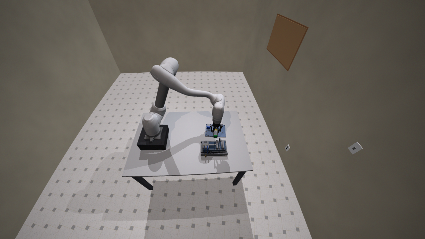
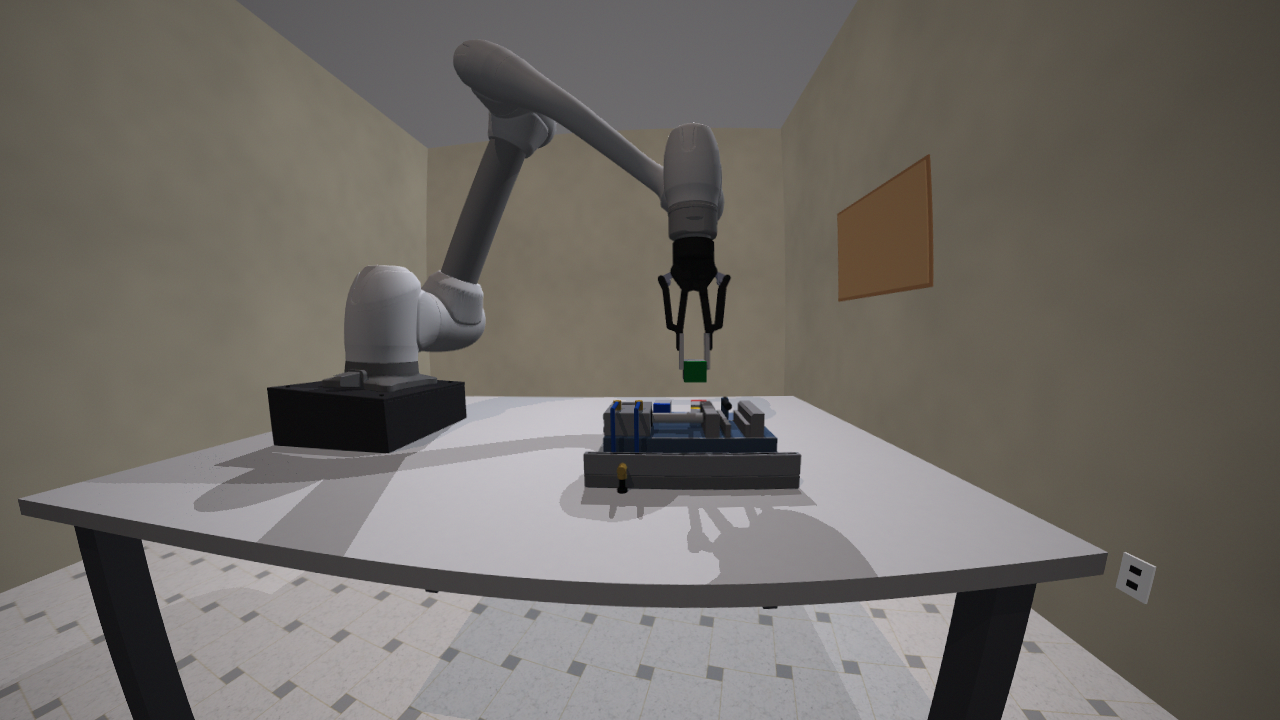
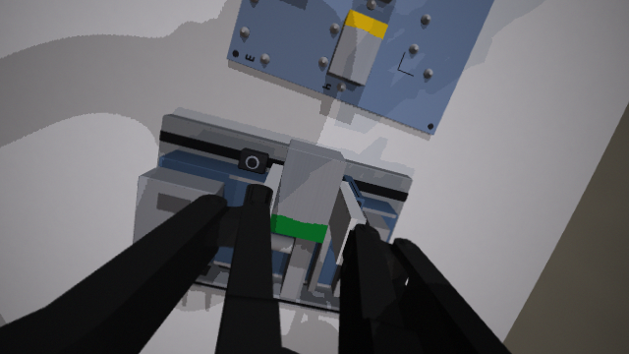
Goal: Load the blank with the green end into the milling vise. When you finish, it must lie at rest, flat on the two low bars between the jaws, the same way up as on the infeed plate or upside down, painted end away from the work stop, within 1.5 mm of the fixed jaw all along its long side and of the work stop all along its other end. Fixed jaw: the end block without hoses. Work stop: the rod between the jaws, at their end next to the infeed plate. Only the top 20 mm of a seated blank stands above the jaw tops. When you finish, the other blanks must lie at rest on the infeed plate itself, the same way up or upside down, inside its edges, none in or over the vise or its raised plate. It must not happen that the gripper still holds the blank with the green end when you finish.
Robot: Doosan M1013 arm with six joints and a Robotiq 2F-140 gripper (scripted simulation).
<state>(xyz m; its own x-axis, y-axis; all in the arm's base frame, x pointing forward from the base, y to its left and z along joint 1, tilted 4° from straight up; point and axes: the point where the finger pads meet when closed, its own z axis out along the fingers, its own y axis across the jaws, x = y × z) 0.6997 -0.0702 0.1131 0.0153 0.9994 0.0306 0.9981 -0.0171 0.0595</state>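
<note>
The moving jaw lies 100 mm below my hand, 90 mm to the right of it and 20 mm ahead of it. Round my hand: green-ended blank: 30 mm below; then silver piston rod: 100 mm below, 90 mm to the right, 40 mm behind; then black work stop rod: 90 mm below, 50 mm ahead, 40 mm to the right.
</note>
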